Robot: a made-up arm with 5 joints. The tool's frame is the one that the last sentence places.
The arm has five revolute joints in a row. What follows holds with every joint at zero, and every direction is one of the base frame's. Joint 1 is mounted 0.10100 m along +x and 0.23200 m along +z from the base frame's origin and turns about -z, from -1.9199 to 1.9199 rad. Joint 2 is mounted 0.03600 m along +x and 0.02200 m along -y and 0.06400 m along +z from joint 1 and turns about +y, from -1.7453 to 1.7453 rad. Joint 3 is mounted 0.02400 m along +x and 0.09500 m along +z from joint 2 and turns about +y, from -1.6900 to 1.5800 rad. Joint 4 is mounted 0.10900 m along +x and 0.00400 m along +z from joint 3 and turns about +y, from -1.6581 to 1.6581 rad. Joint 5 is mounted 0.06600 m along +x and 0.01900 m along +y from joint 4 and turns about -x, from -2.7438 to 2.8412 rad. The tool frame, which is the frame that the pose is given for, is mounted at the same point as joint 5; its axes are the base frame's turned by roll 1.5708, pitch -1.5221 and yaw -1.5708 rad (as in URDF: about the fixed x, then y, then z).
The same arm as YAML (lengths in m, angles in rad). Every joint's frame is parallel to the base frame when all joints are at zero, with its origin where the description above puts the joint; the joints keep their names.
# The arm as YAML. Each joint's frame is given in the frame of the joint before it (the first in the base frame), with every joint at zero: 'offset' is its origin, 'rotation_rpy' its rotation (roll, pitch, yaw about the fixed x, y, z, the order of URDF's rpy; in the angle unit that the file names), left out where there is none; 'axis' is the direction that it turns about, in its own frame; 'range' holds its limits. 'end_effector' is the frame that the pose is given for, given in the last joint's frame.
length_unit: m
angle_unit: rad
chain:
  - id: joint 1
    offset: [0.101, 0.0, 0.232]
    axis: [0.0, 0.0, -1.0]
    range: [-1.9199, 1.9199]
  - id: joint 2
    offset: [0.036, -0.022, 0.064]
    axis: [0.0, 1.0, 0.0]
    range: [-1.7453, 1.7453]
  - id: joint 3
    offset: [0.024, 0.0, 0.095]
    axis: [0.0, 1.0, 0.0]
    range: [-1.69, 1.58]
  - id: joint 4
    offset: [0.109, 0.0, 0.004]
    axis: [0.0, 1.0, 0.0]
    range: [-1.6581, 1.6581]
  - id: joint 5
    offset: [0.066, 0.019, 0.0]
    axis: [-1.0, 0.0, 0.0]
    range: [-2.7438, 2.8412]
end_effector:
  offset: [0.0, 0.0, 0.0]
  rotation_rpy: [1.5708, -1.5221, -1.5708]

